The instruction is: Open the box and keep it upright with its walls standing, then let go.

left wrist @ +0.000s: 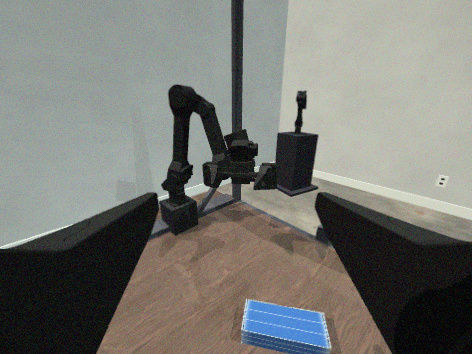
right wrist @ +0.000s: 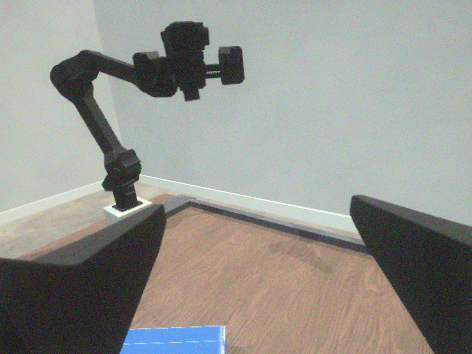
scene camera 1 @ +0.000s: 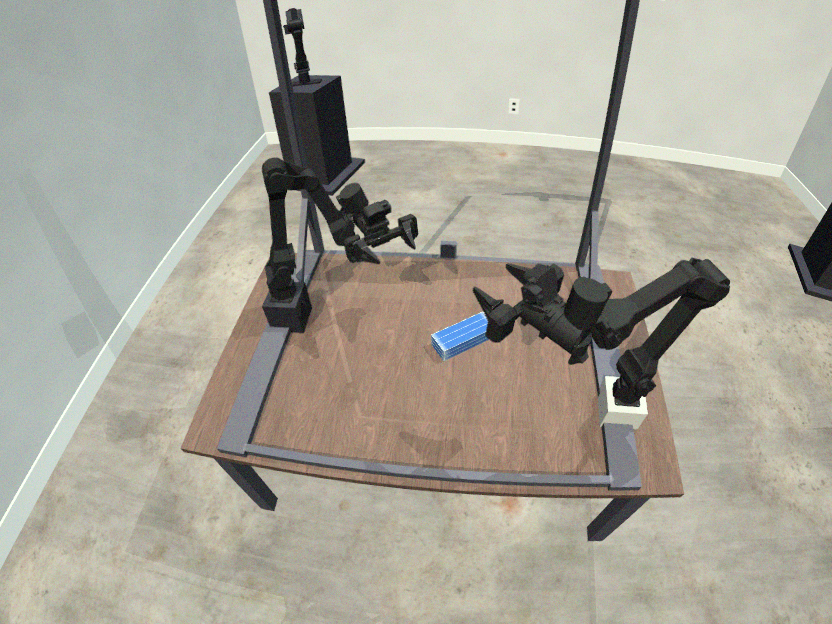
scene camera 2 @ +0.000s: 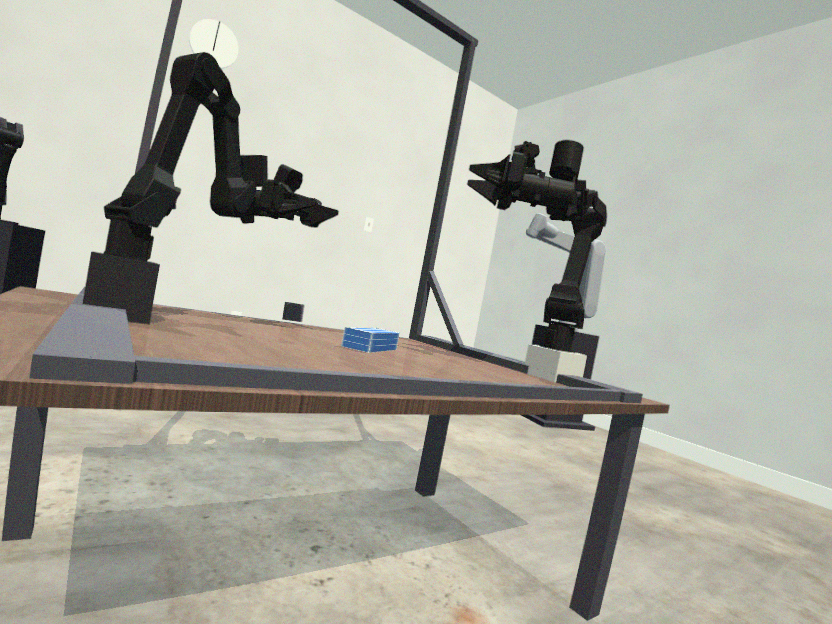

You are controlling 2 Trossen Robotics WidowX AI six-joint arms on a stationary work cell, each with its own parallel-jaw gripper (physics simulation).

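Seen in the pictures: left gripper, fingertip midpoint: (left wrist: 238, 199) (right wrist: 194, 58) (scene camera 1: 490, 276) (scene camera 2: 468, 175); right gripper, fingertip midpoint: (left wrist: 232, 186) (right wrist: 257, 208) (scene camera 1: 397, 255) (scene camera 2: 327, 207); left arm's base, origin of the base link: (right wrist: 127, 205) (scene camera 1: 626, 394) (scene camera 2: 557, 349); right arm's base, origin of the base link: (left wrist: 177, 201) (scene camera 1: 283, 294) (scene camera 2: 125, 257).
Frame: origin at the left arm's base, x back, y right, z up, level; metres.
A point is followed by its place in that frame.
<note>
A blue box with white edge lines (scene camera 1: 458, 333) @[x -0.426, y 0.165, z -0.031 m] (scene camera 2: 370, 339) @[x -0.456, y 0.101, z -0.044 m] (left wrist: 285, 322) @[x -0.410, y 0.176, z -0.031 m] (right wrist: 175, 341) @[x -0.418, y 0.156, z -0.031 m] lies low and closed near the middle of the wooden table (scene camera 1: 376, 396) @[x -0.603, y -0.032, z -0.072 m]. In scene camera 1 the left gripper covers its right end. My left gripper (scene camera 1: 491, 278) @[x -0.358, y 0.007, z 0.319 m] (scene camera 2: 470, 175) @[x -0.358, y 0.007, z 0.319 m] (left wrist: 238, 199) @[x -0.358, y 0.007, z 0.319 m] is open and empty, high above the table, to the right of the box in scene camera 2. My right gripper (scene camera 1: 395, 253) @[x -0.573, y 0.175, z 0.207 m] (scene camera 2: 327, 213) @[x -0.573, y 0.175, z 0.207 m] (right wrist: 257, 208) @[x -0.573, y 0.175, z 0.207 m] is open and empty, above the table's far left part in scene camera 1. Neither gripper touches the box.
Grey rails (scene camera 1: 430, 471) @[x -0.437, y -0.219, z -0.052 m] (scene camera 2: 322, 376) @[x -0.688, y -0.245, z -0.055 m] run along the table's edges. Dark upright posts (scene camera 1: 612, 114) @[x -0.075, y 0.511, z 0.465 m] (scene camera 2: 452, 147) @[x -0.076, y 0.512, z 0.580 m] stand at the far side. A small dark block (scene camera 1: 448, 249) @[x -0.496, y 0.505, z -0.032 m] (scene camera 2: 293, 310) @[x -0.501, y 0.505, z -0.035 m] sits at the far edge. The arms stand on a black block (scene camera 1: 286, 310) @[x -0.886, y 0.135, z 0.019 m] and a white block (scene camera 1: 621, 415) @[x -0.012, y -0.050, z -0.014 m].
</note>
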